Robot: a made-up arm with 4 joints.
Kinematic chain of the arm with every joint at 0, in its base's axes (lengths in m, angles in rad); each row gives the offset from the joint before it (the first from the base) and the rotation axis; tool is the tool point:
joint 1: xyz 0 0 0.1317 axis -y
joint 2: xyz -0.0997 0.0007 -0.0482 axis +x
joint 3: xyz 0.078 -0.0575 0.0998 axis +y
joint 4: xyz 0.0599 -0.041 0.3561 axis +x
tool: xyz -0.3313 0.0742 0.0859
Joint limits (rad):
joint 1: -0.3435..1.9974
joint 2: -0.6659..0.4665
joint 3: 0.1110..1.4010
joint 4: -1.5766..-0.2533
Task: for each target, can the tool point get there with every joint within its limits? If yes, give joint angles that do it. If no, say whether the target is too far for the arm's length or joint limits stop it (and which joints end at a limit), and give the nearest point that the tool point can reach.
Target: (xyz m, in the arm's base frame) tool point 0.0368 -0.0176 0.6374
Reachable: yes | joints 0.3989 0.0578 1.1730 -0.5786
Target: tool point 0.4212 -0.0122 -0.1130
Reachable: no: joint limits stop it (at a limit: joint 1, joint 2, joint 3, joint 4) | nearest point 0.4416 -0.2011 0.3359 | short by 0.487 m
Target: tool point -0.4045 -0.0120 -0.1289
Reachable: yes | joints 1.7216 0.0492 0.2676 -1.1140
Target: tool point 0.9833 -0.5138 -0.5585
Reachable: no: too far | nearest point 0.4416 -0.2011 0.3359 | short by 1.091 m
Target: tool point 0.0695 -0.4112 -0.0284
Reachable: no: joint limits stop it (at a limit: joint 1, joint 2, joint 3, joint 4) | nearest point -0.1761 -0.1951 -0.2342 | short by 0.386 m
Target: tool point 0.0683 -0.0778 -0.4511
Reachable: no: joint limits stop it (at a limit: joint 1, joint 3, joint 4) | nearest point -0.2010 -0.1331 -0.2455 | short by 0.343 m
